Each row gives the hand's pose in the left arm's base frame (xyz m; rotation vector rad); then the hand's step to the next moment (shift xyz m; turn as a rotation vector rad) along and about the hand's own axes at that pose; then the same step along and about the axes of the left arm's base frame.
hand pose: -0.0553 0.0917 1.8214 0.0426 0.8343 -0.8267
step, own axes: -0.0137 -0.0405 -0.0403 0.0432 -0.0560 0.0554
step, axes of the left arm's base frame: -0.0580 -0.0058 -0.0075 0.0149 -0.0851 0.0245
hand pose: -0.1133 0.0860 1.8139 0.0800 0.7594 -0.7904
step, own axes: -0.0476 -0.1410 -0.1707 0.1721 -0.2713 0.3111
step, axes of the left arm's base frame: -0.2162 -0.0143 -0.0660 0.0801 -0.4040 0.1743
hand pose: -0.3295 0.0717 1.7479 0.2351 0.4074 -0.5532
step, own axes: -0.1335 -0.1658 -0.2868 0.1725 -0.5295 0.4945
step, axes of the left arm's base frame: -0.2838 0.0169 -0.2162 -0.0051 -0.6770 0.3104
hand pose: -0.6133 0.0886 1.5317 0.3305 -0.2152 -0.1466
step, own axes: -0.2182 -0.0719 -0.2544 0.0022 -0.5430 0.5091
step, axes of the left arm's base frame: -0.1594 0.0491 -0.2995 -0.1746 -0.6638 0.2878
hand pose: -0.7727 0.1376 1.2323 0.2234 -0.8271 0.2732
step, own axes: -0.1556 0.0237 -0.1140 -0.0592 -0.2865 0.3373
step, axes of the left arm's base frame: -0.0293 0.0330 -0.1893 -0.1786 -0.3800 0.1518
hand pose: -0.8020 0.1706 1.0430 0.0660 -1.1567 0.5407
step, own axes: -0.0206 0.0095 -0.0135 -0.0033 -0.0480 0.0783
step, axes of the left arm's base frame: 0.0013 0.0050 -0.0259 -0.0465 -0.0682 0.0403
